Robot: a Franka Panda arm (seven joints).
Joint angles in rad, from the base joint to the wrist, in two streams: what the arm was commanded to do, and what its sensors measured. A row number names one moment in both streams.
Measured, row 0: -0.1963 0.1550 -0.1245 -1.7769 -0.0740 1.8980 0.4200
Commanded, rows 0 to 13: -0.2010 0.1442 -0.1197 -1.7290 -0.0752 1.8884 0.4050; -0.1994 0.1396 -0.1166 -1.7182 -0.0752 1.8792 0.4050; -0.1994 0.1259 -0.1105 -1.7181 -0.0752 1.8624 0.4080; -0.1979 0.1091 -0.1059 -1.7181 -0.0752 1.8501 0.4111; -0.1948 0.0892 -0.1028 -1.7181 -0.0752 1.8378 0.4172; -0.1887 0.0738 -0.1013 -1.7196 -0.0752 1.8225 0.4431; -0.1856 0.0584 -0.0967 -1.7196 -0.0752 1.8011 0.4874; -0.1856 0.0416 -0.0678 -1.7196 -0.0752 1.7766 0.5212; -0.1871 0.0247 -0.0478 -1.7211 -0.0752 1.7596 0.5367; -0.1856 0.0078 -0.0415 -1.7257 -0.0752 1.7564 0.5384; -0.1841 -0.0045 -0.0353 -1.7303 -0.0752 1.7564 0.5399; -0.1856 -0.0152 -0.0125 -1.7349 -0.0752 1.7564 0.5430; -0.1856 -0.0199 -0.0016 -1.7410 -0.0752 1.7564 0.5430; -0.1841 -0.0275 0.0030 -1.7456 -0.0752 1.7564 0.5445
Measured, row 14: -0.1801 0.0069 -0.0282 -1.7179 -0.0733 1.7700 0.5267
